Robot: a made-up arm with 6 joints.
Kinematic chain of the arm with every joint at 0, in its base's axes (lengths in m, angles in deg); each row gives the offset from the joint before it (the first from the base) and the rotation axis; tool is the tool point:
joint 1: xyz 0 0 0.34 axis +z
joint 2: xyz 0.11 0 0 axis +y
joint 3: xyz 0 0 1.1 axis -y
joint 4: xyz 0 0 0.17 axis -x
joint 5: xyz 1.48 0 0 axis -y
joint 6: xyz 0.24 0 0 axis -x
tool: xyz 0 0 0
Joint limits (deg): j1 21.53..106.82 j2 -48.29..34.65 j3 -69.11..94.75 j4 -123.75..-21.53 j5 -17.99..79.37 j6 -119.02..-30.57
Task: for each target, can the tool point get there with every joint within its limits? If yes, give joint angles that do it. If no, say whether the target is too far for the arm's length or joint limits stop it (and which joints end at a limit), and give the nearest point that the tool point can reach.
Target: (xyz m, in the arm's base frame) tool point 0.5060 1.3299 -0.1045
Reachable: yes | joints 68.37 21.47 -42.32 -84.78 -4.76 -65.38
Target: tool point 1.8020 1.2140 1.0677
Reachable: yes | joints 37.35 21.66 7.64 -113.37 35.60 -109.86
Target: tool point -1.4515 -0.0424 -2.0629
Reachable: no: joint limits stop it (at a limit: joint 1, joint 2, joint 5) | nearest point -0.2300 0.5067 -0.4629 | short by 2.087 m
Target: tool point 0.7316 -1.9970 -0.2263
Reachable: no: joint limits stop it (at a limit: joint 1, joint 2, joint 3, joint 4, joint 5) | nearest point 0.7088 -2.0457 1.6772 | short by 1.904 m
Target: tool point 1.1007 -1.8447 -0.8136
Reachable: no: joint limits stop it (at a limit: joint 1, joint 2, joint 3) | nearest point 0.5744 -0.0212 -0.2962 | short by 1.967 m
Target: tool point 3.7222 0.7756 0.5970
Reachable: no: too far | nearest point 2.2743 0.8004 0.8848 | short by 1.476 m
